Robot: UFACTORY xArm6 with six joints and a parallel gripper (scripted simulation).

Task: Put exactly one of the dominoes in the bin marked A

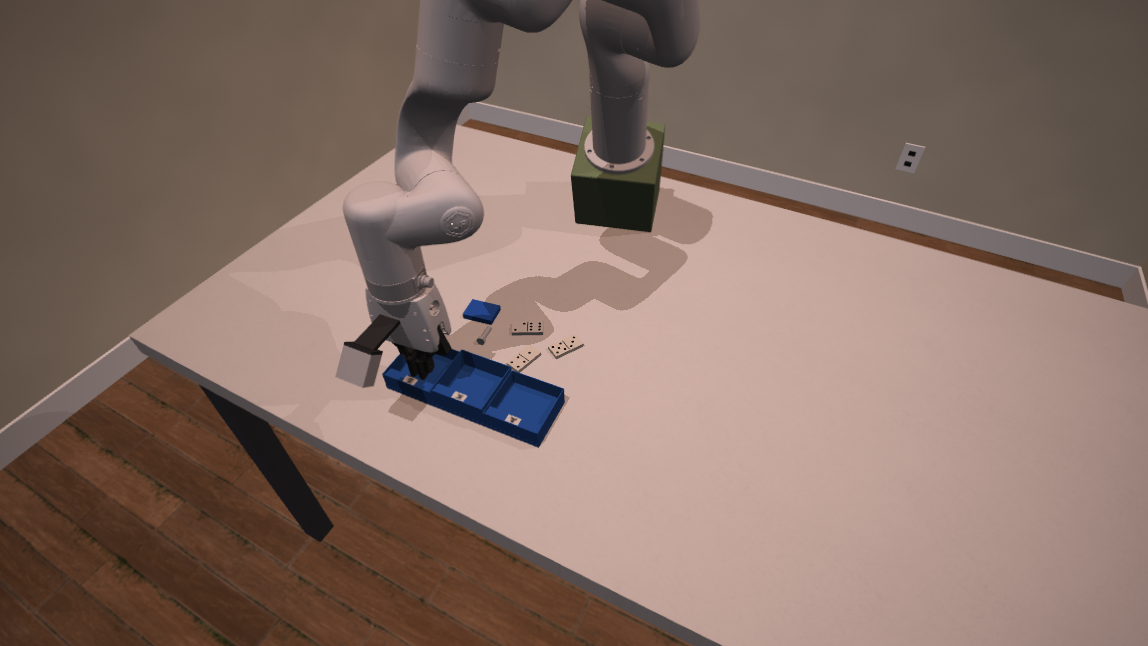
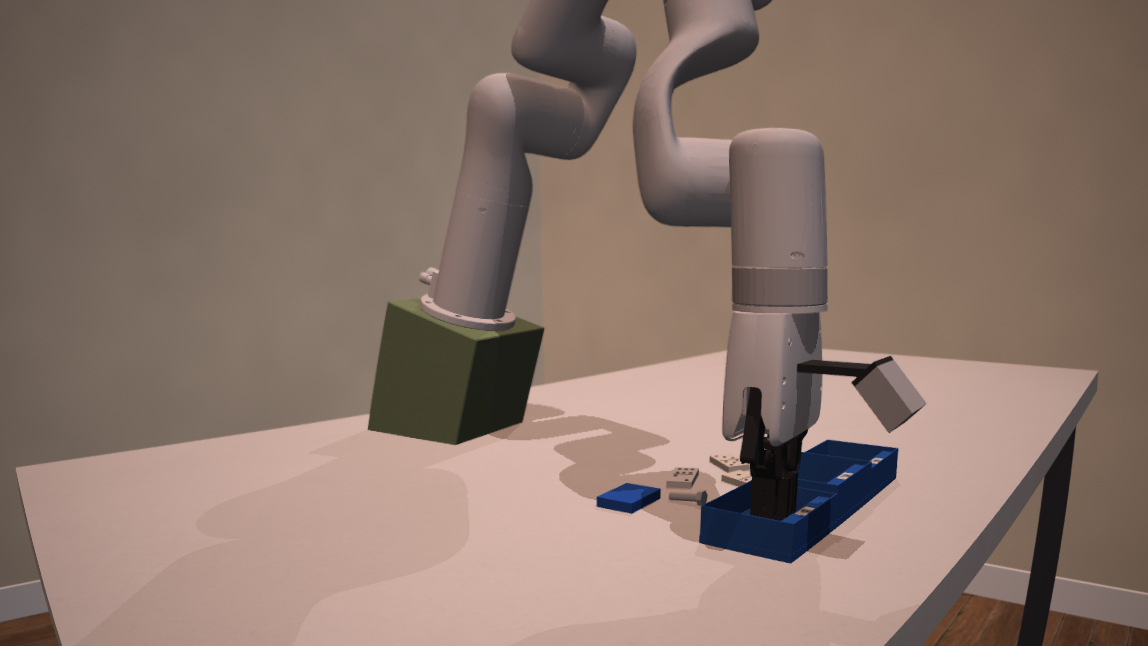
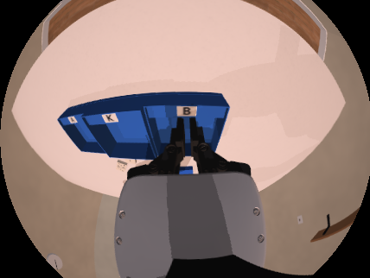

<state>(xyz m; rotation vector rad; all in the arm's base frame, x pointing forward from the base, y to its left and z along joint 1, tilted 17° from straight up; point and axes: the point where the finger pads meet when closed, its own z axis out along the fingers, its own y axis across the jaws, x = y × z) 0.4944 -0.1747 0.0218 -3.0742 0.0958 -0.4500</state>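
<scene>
My gripper is now 1 cm short of the joined blue bins, 8 cm to the right of it and 2 cm above it. The rest, counted from my hand: white domino (7 cm behind, 13 cm to the left, 3 cm below); then grey bolt (10 cm behind, 5 cm to the left, 3 cm below); then flat blue block (15 cm behind, 3 cm to the left, 3 cm below).
</scene>
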